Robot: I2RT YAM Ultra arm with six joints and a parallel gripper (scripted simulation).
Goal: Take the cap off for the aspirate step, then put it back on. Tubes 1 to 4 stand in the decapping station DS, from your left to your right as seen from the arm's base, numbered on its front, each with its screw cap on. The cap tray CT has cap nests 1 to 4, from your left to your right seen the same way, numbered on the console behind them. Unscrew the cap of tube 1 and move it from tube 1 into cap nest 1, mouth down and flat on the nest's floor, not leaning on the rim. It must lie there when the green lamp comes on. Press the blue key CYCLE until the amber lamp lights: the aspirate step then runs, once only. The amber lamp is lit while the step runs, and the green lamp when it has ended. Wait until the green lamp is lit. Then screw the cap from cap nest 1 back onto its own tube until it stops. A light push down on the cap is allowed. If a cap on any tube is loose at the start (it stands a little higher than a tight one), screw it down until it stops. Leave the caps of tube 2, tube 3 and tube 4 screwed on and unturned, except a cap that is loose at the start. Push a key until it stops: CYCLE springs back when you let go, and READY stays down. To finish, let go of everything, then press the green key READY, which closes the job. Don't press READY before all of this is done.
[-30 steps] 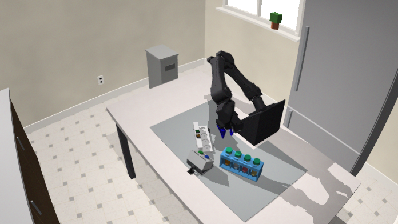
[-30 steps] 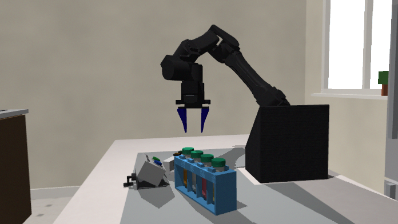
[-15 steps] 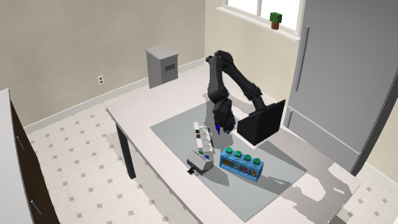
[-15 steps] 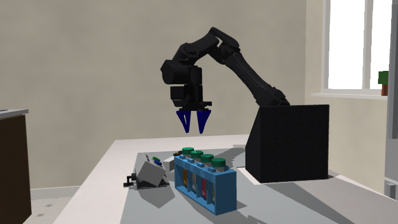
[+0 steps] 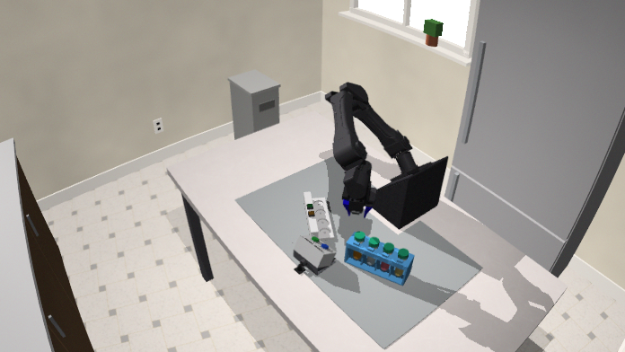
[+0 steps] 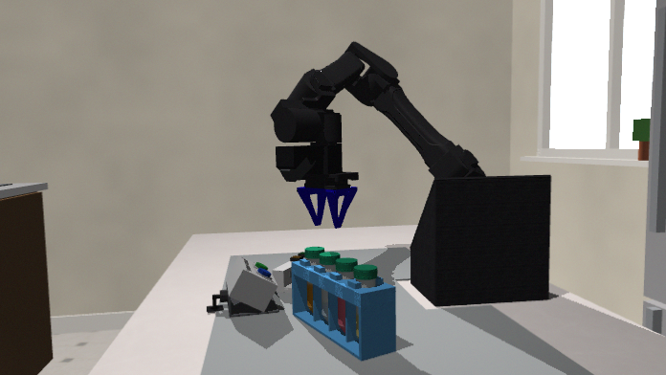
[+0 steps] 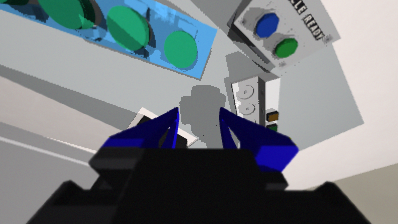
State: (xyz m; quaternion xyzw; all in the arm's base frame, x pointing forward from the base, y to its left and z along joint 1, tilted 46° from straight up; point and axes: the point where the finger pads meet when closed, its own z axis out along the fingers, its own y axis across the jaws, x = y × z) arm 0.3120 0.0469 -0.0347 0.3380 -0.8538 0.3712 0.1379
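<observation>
The green cap lies 30 mm behind my hand, 200 mm to the left of it and 40 mm below it. From my hand the other things lie so: blue key (120 mm ahead, 10 mm to the right, 90 mm below); green key (120 mm ahead, 60 mm to the right, 90 mm below); grey key box (140 mm ahead, 30 mm to the right, 100 mm below).
</observation>
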